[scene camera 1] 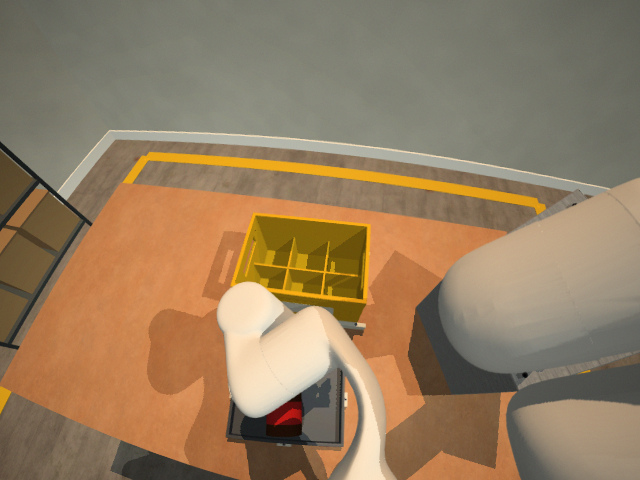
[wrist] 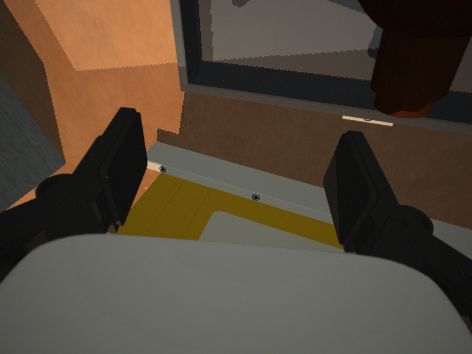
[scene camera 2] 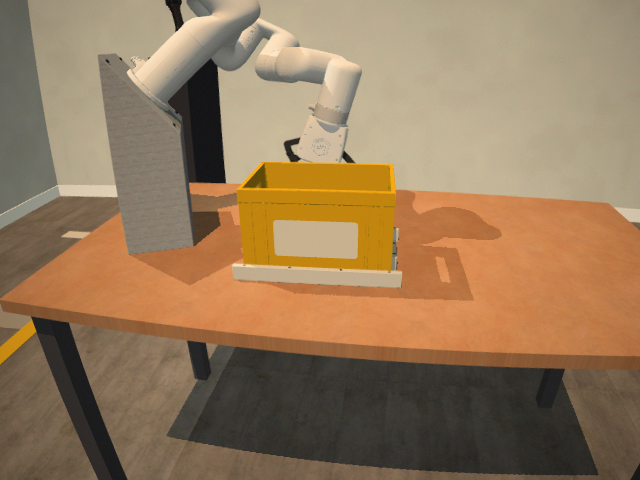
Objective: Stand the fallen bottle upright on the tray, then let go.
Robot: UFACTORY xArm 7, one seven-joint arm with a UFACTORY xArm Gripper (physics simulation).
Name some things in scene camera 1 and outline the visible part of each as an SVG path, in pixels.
A brown bottle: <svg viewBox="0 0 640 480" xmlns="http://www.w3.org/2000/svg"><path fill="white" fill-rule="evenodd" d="M302 392L267 414L267 436L294 437L302 435Z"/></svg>
